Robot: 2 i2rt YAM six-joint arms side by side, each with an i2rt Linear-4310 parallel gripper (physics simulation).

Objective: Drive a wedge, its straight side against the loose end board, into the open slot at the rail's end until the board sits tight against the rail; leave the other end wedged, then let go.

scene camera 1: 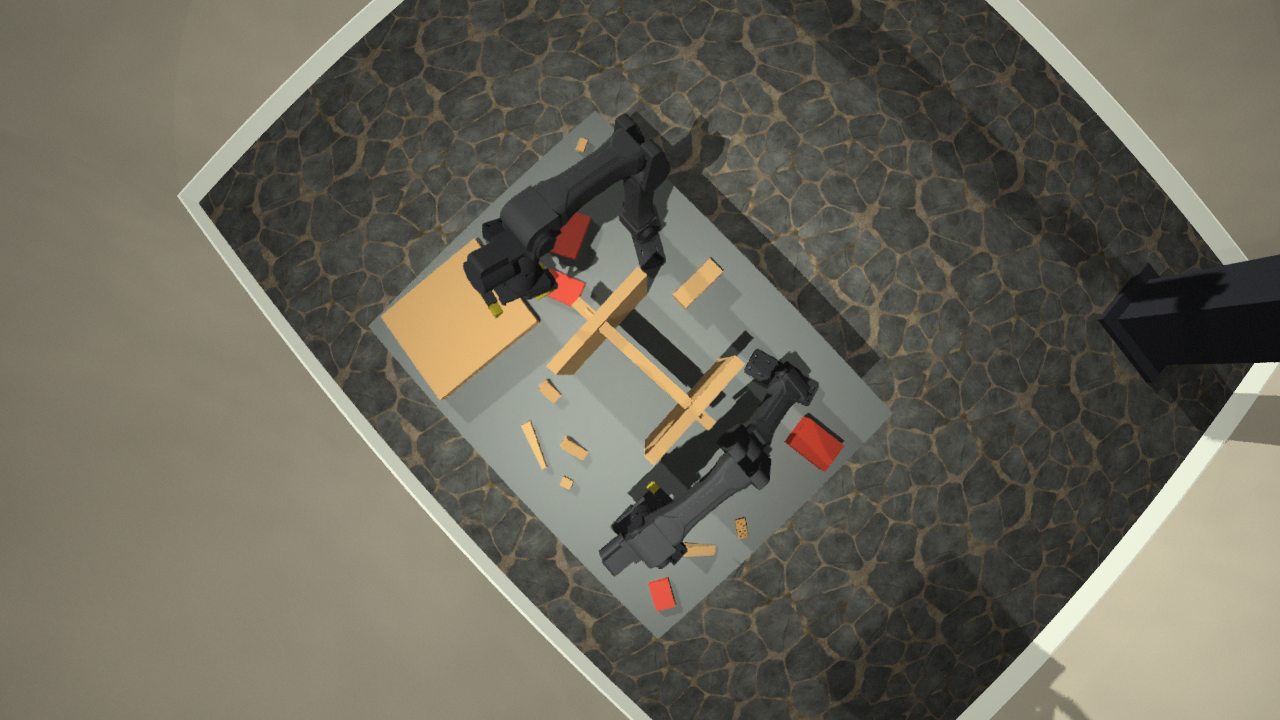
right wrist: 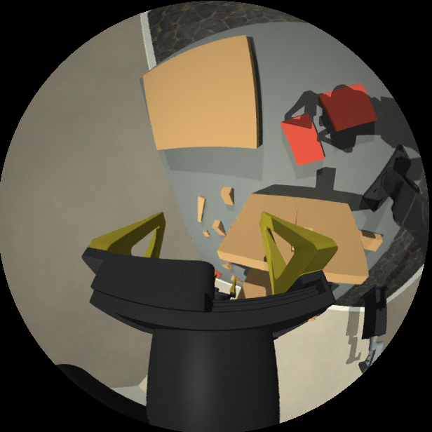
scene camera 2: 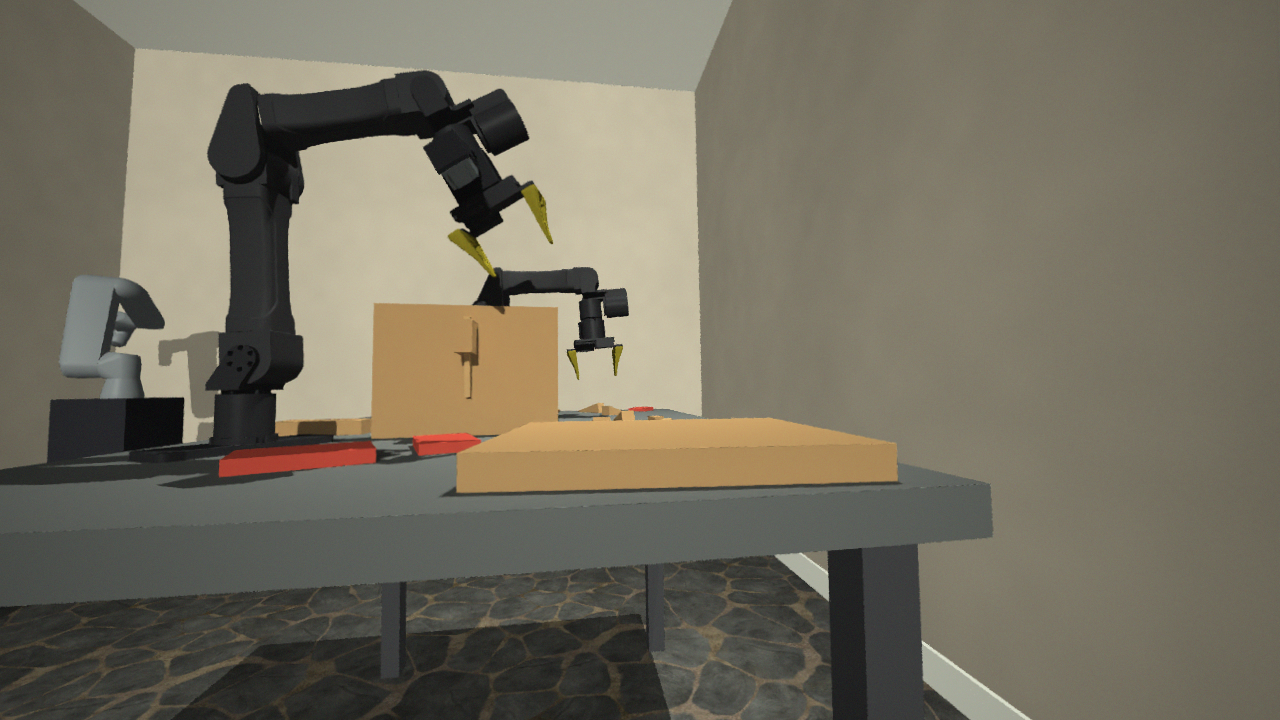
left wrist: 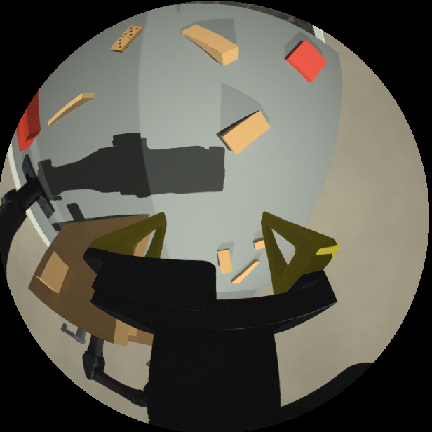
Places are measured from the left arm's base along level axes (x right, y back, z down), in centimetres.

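Pixels of known places: left gripper, fingertip midpoint: (scene camera 1: 639,504) (scene camera 2: 597,377); right gripper, fingertip midpoint: (scene camera 1: 516,306) (scene camera 2: 523,260); left arm's base, origin of the base link: (scene camera 1: 781,378); right arm's base, origin of the base link: (scene camera 1: 644,233).
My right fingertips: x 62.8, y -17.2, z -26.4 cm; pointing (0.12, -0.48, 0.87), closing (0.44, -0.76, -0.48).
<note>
Ahead of a thing's pixels: the offset from my right fingertips to its top centre. "*": to the spot under its first point.
A wooden rail @(dx -28.6, dy +2.5, dz +6.8 cm) (scene camera 1: 646,363) joins two upright end boards. The picture-left board @(dx -15.4, dy +5.7, dz +4.7 cm) (scene camera 1: 572,349) (scene camera 2: 402,358) (right wrist: 260,220) has the rail's tenon through it, with a thin wedge @(dx -12.7, dy +6.4, dz +7.0 cm) (scene camera 2: 467,379) upright against its outer face. A short tenon @(dx -47.3, dy -2.1, dz +7.8 cm) (scene camera 1: 708,420) (left wrist: 55,271) sticks out of the picture-right board @(* dx -40.3, dy -9.0, dz +4.7 cm) (scene camera 1: 665,436) (left wrist: 95,295); its slot cannot be made out. A tapered wedge @(dx -65.3, dy -34.0, dz +23.5 cm) (scene camera 1: 701,549) (left wrist: 212,44) and a wooden block (left wrist: 246,132) lie near the left arm. My left gripper (scene camera 2: 597,376) (left wrist: 213,216) is open and empty above the table. My right gripper (scene camera 2: 522,258) (right wrist: 212,217) is open and empty, high up.
A large flat board @(dx +21.8, dy -10.8, dz +23.4 cm) (scene camera 1: 447,331) (scene camera 2: 676,467) (right wrist: 202,100) lies at the picture-left. Red blocks @(dx -78.6, dy +5.8, dz +22.7 cm) (scene camera 1: 814,441) @(dx -62.8, dy -49.8, dz +25.4 cm) (scene camera 1: 662,593) (right wrist: 304,142), a domino @(dx -72.7, dy -23.4, dz +25.5 cm) (scene camera 1: 741,528) (left wrist: 127,39), a thin strip (left wrist: 70,107) and several small wooden pieces @(dx -13.6, dy -30.2, dz +25.5 cm) (scene camera 1: 534,445) (left wrist: 225,261) lie around the upright boards.
</note>
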